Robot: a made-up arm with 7 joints.
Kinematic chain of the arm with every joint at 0, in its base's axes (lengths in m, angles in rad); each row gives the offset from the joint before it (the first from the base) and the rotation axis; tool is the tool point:
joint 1: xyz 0 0 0.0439 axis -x
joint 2: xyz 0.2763 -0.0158 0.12 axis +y
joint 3: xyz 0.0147 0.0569 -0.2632 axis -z
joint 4: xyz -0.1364 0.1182 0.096 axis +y
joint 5: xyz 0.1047 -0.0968 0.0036 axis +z
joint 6: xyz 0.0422 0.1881 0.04 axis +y
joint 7: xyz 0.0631 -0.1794 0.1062 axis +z
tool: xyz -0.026 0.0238 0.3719
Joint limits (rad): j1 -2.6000..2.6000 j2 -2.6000..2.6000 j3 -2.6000..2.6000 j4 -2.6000..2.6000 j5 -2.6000..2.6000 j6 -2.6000..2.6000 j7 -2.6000..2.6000
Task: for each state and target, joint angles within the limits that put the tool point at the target. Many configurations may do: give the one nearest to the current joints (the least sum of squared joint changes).
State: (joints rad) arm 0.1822 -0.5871 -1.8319 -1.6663 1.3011 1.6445 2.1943
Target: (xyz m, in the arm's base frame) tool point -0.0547 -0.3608 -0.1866
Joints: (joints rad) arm -0.1170 -0.6654 -1.7262 -1.9319 1.4406 1.2199 2.1747
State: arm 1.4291 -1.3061 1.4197 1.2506 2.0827 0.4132 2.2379
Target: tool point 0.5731 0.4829 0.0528
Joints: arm 1.6743 -1.0867 1.1858 1.3964 1.9393 0.6080 2.2508
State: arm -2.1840 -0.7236 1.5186 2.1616 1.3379 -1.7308 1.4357
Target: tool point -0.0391 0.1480 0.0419
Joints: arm -1.9821 -0.2690 1.1229 2.1250 1.2100 -1.6345 1.4374
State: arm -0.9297 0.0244 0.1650 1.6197 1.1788 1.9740 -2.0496
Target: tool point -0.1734 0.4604 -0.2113
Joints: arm -0.4675 -0.0056 -0.1658 1.6466 0.7496 2.0241 -2.0857
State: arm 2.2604 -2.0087 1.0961 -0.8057 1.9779 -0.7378 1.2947
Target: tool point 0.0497 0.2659 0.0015
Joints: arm 2.6000 -1.5461 0.7334 -0.0958 2.4919 -0.9142 1.3172
